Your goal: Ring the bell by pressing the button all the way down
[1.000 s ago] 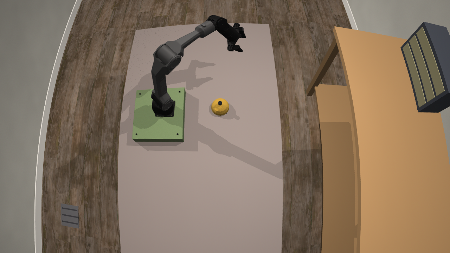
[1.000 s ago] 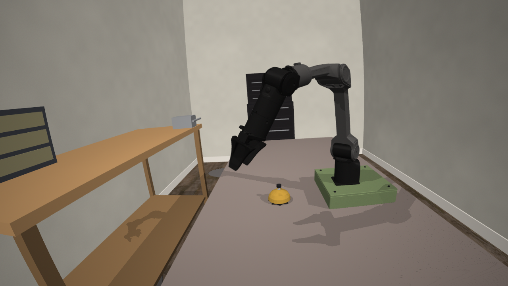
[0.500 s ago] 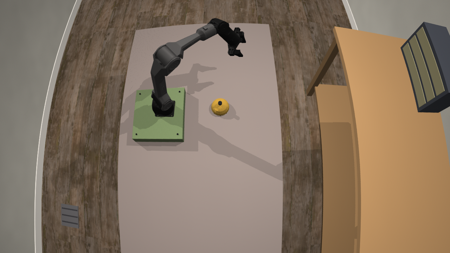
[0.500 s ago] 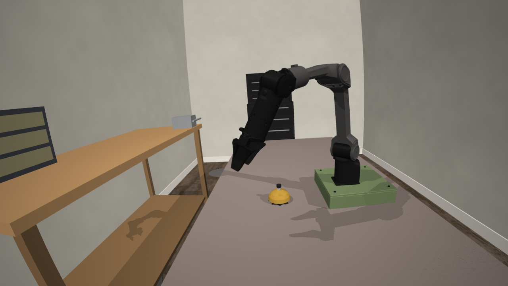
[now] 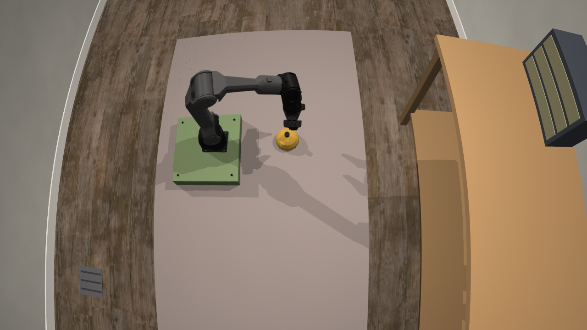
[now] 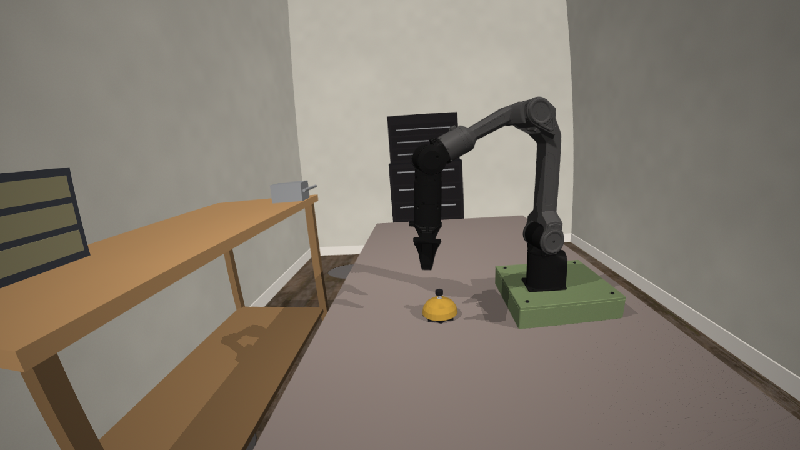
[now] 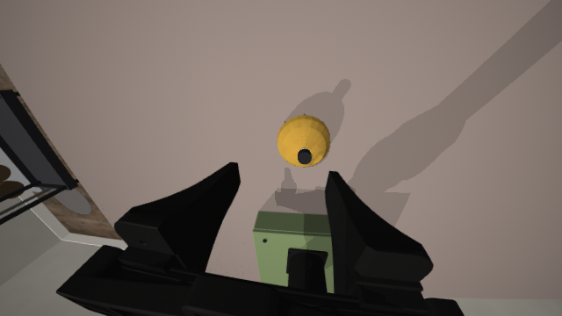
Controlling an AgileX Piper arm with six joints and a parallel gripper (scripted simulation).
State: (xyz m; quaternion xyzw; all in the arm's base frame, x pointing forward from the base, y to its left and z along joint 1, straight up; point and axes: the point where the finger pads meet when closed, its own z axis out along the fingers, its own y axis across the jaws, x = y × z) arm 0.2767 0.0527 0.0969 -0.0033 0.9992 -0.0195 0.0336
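The black button is 10 cm below my hand, 2 cm to the right of it and 2 cm behind it. Round my hand: yellow dome bell: 11 cm below, 2 cm to the right, 2 cm behind.
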